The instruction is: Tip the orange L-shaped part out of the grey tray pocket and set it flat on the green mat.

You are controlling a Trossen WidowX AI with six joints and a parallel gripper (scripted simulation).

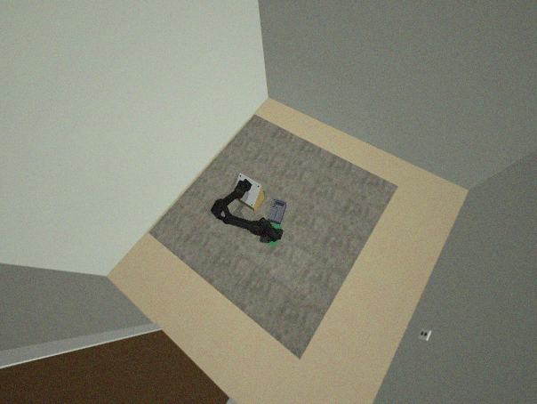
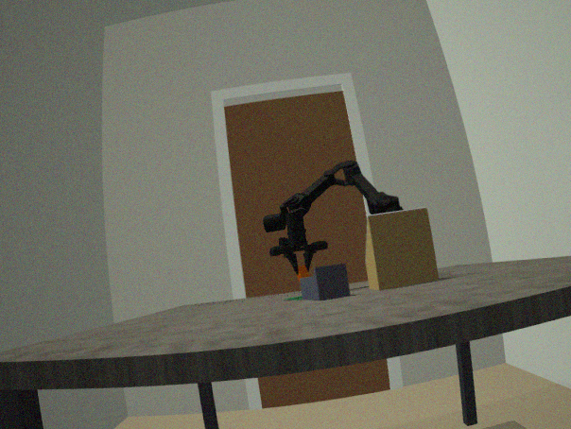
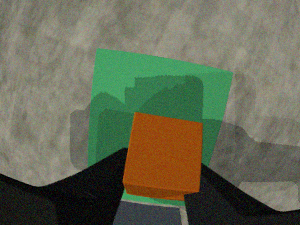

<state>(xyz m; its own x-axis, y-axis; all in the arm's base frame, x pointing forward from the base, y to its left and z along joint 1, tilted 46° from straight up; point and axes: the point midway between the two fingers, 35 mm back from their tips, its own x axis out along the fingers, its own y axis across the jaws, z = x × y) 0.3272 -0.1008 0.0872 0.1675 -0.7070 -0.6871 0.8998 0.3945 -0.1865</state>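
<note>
The orange L-shaped part is 30 mm below my gripper tip, 30 mm behind it and 20 mm to the left of it. Also, from my gripper tip: green mat: 90 mm below, 20 mm to the left, 10 mm behind.
</note>
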